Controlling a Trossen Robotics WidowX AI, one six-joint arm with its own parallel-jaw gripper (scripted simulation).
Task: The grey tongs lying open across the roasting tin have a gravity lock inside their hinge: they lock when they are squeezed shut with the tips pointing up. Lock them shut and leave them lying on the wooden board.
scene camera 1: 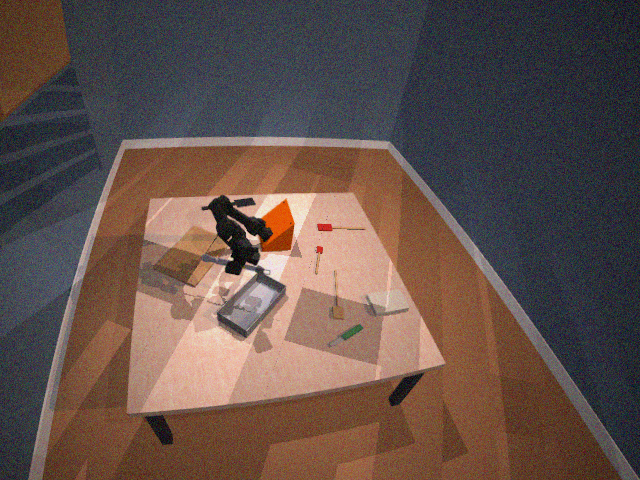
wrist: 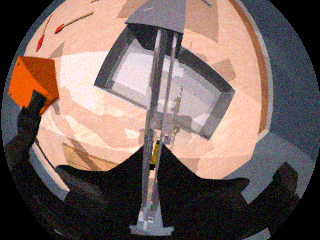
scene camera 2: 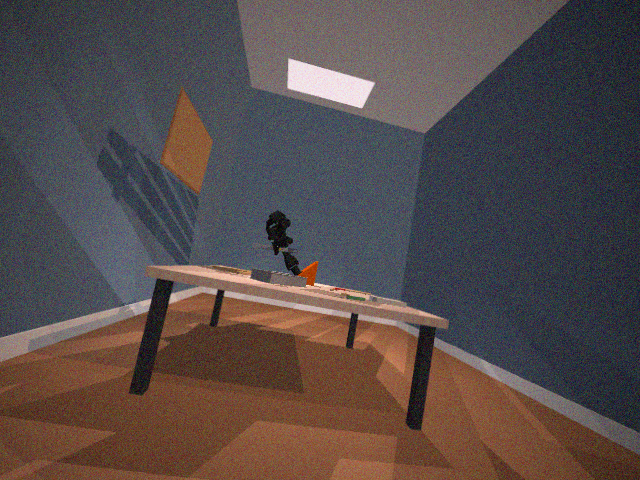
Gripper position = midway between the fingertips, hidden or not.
Observation:
In view: my gripper (wrist: 154,143), a pale block (scene camera 1: 387,302), a wooden board (scene camera 1: 183,262) and a roasting tin (scene camera 1: 243,312).
The wooden board is seen too in the wrist view (wrist: 74,157). The roasting tin shows as well in the wrist view (wrist: 199,97). The wrist view misses the pale block: it is out of frame.

